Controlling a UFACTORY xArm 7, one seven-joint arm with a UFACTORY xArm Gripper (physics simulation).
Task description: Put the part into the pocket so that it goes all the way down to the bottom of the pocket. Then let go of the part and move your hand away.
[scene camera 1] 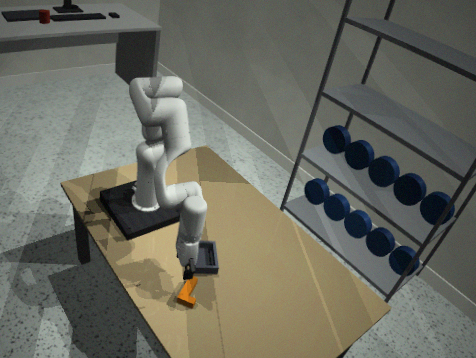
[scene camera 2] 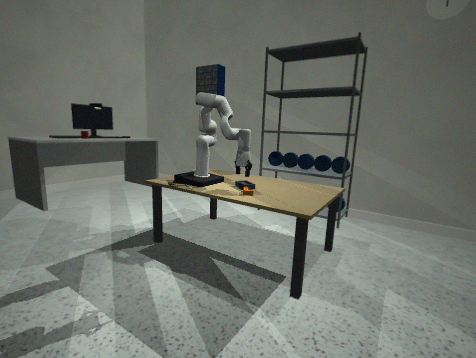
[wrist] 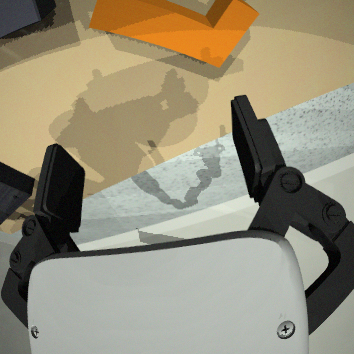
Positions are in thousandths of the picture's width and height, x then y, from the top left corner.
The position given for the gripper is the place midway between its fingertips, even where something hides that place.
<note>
The gripper (wrist: 408, 383) is open, with nothing in its grasp. Also in view: an orange L-shaped block (wrist: 595, 109).
</note>
